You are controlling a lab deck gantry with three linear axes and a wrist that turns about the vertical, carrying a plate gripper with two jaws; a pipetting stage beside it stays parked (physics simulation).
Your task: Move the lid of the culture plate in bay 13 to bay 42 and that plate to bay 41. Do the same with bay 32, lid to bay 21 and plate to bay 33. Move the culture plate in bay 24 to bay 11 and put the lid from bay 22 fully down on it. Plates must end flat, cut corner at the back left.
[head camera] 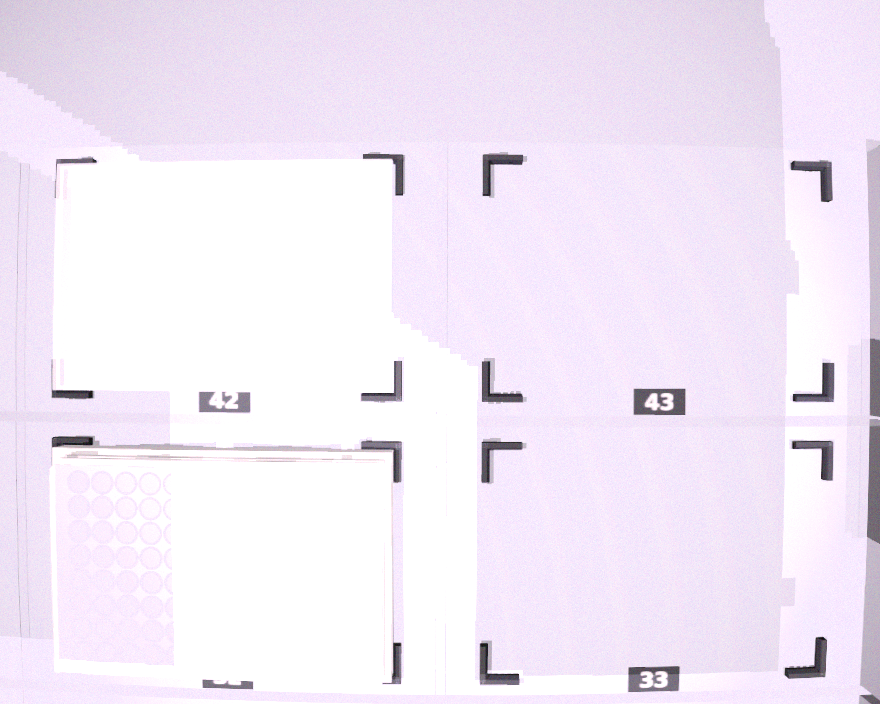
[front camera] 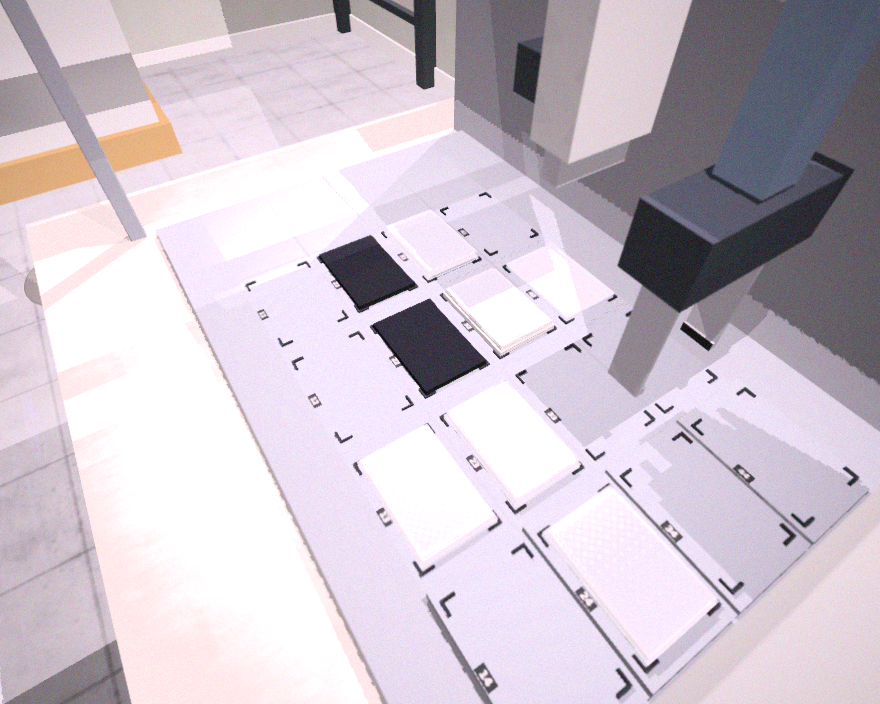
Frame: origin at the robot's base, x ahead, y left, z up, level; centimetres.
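Seen in the pictures: gripper, between the fingertips: (front camera: 661,359); robot's base, origin of its link: (front camera: 248,286).
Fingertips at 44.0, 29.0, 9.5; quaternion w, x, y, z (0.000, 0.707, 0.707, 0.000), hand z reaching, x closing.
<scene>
Offsets run from my fingertips to a thing's top centre, as dx, dy, dz. "*": to the spot under its first point.
The gripper (front camera: 667,363) is open, with no plate or lid between its jaws, above the deck around bays 33 and 43. A white plate {-4.8, -24.7, -8.1} (front camera: 425,491) lies in bay 13. A flat white piece {-21.2, +7.4, -8.7} (front camera: 568,286) (head camera: 227,278) lies in bay 42. A white plate {-21.2, -3.3, -8.1} (front camera: 506,311) (head camera: 121,557) lies in bay 32; wells show at its left and a double edge at its back in the head view. A white plate {+11.6, -14.0, -6.6} (front camera: 634,572) lies in bay 24. A flat black piece {-21.2, -14.0, -8.7} (front camera: 429,345) lies in bay 22. Glare hides the cut corners.
Another black piece {-37.6, -14.0, -8.7} (front camera: 366,271) lies in bay 21. White pieces lie in bay 31 {* -36.5, -3.4, -8.1} (front camera: 433,242) and bay 23 {* -4.1, -14.2, -8.1} (front camera: 513,440). Dark corner brackets frame the bays, including bay 33 and bay 43. The pale pipetting stage (front camera: 609,80) stands behind the deck.
</scene>
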